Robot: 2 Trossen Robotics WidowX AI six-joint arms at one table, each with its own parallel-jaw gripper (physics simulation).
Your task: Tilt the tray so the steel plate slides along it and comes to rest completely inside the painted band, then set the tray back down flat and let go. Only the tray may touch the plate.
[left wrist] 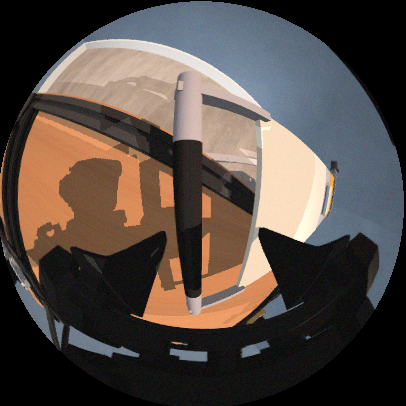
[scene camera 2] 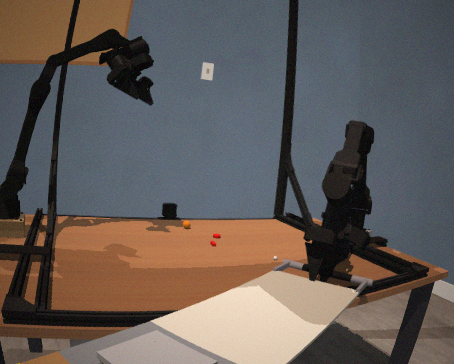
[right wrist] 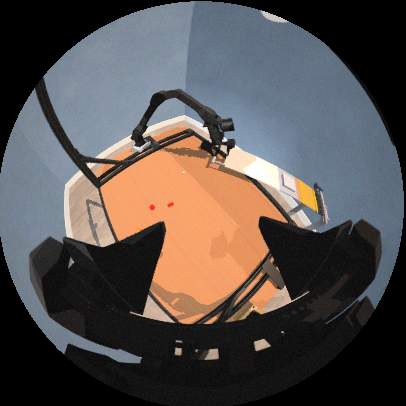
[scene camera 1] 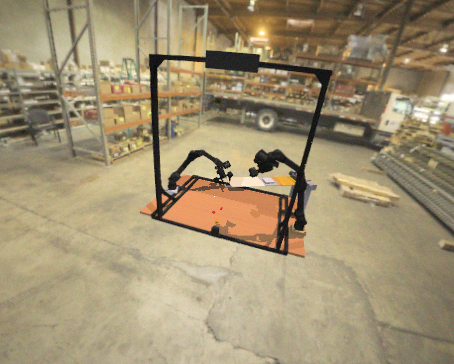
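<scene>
The long tray (scene camera 1: pixel 241 181) (scene camera 2: pixel 220 320) (left wrist: pixel 287 185) (right wrist: pixel 262 173) has a cream stretch at the handle end. The pale grey steel plate (scene camera 1: pixel 268 180) (scene camera 2: pixel 155 350) (right wrist: pixel 287 182) lies flat between the cream stretch and the orange band (scene camera 1: pixel 285 180) (right wrist: pixel 306 195), outside the band. The tray's black handle bar (left wrist: pixel 188 200) with grey ends lies between the spread fingers of my left gripper (scene camera 2: pixel 318 277) (left wrist: pixel 212 234), nearer one finger in the left wrist view. This gripper is open and does not grasp the bar. My right gripper (right wrist: pixel 213 224) is open and empty, high above the table, away from the tray.
The tray extends past the edge of the wooden table (scene camera 1: pixel 240 210) (scene camera 2: pixel 150 285), with a grey support (scene camera 1: pixel 309 192) under its far end. Two small red objects (scene camera 2: pixel 216 235) (scene camera 2: pixel 213 243), an orange ball (scene camera 2: pixel 186 225) and a white dot (scene camera 2: pixel 275 258) are on the table. A black frame surrounds it.
</scene>
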